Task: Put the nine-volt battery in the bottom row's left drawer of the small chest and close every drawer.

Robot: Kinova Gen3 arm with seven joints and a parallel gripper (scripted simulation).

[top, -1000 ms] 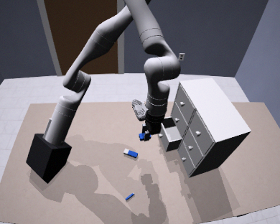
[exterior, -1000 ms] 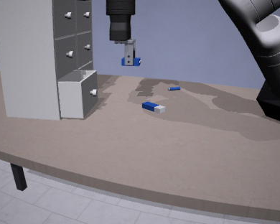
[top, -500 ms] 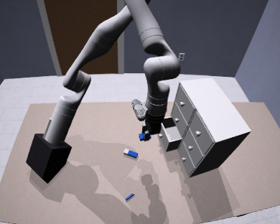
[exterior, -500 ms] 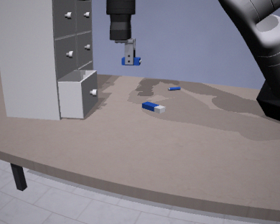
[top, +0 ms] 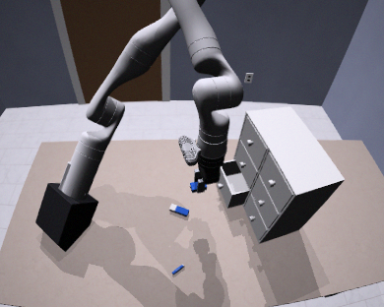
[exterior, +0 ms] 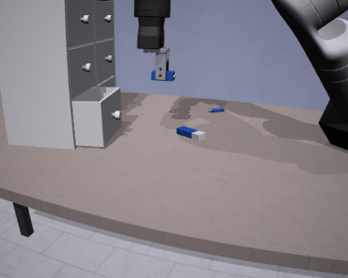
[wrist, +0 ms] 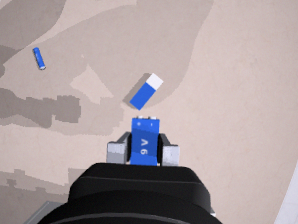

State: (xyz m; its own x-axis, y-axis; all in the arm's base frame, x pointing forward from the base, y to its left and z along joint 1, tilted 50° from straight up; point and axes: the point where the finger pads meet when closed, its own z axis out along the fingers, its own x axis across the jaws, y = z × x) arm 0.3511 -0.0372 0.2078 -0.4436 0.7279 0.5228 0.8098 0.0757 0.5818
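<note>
Now: the nine-volt battery 10 mm behind my hand, 10 mm to the right of it and 10 mm below it. Round my hand: blue stick: 10 mm behind, 240 mm to the right, 140 mm below; then blue-and-white block: 60 mm behind, 30 mm to the right, 140 mm below.
</note>
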